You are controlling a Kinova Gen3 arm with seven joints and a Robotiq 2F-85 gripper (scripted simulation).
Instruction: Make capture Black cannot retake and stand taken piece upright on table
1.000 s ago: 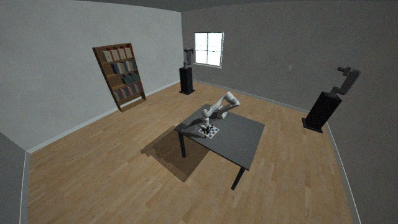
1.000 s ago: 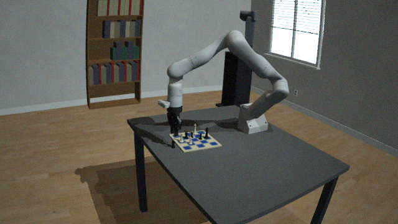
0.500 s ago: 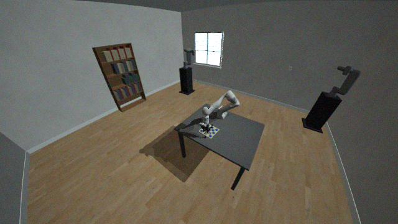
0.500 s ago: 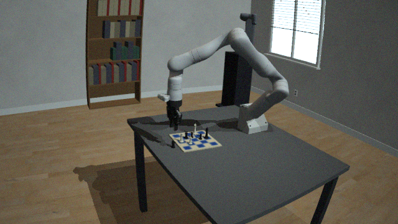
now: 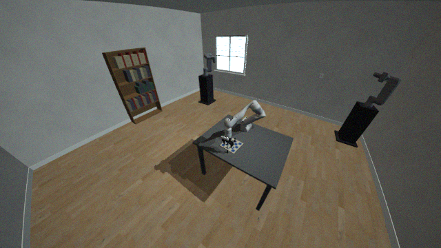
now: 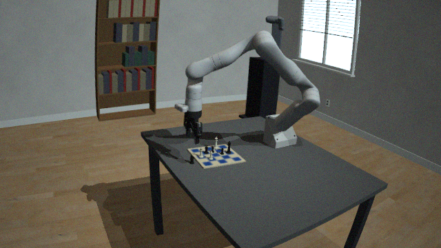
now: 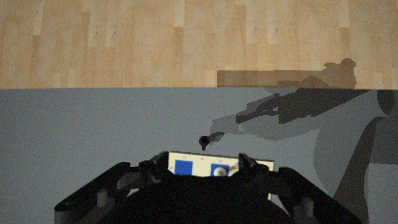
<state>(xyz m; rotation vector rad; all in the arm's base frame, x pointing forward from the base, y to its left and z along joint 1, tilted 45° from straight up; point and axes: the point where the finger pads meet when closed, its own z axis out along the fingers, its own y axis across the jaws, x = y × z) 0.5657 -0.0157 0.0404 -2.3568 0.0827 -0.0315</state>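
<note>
My hand is 140 mm past the blue-and-cream chessboard, 20 mm to the left of it and 120 mm above it. Round my hand: tall white piece: 190 mm behind, 90 mm to the right, 80 mm below.
</note>
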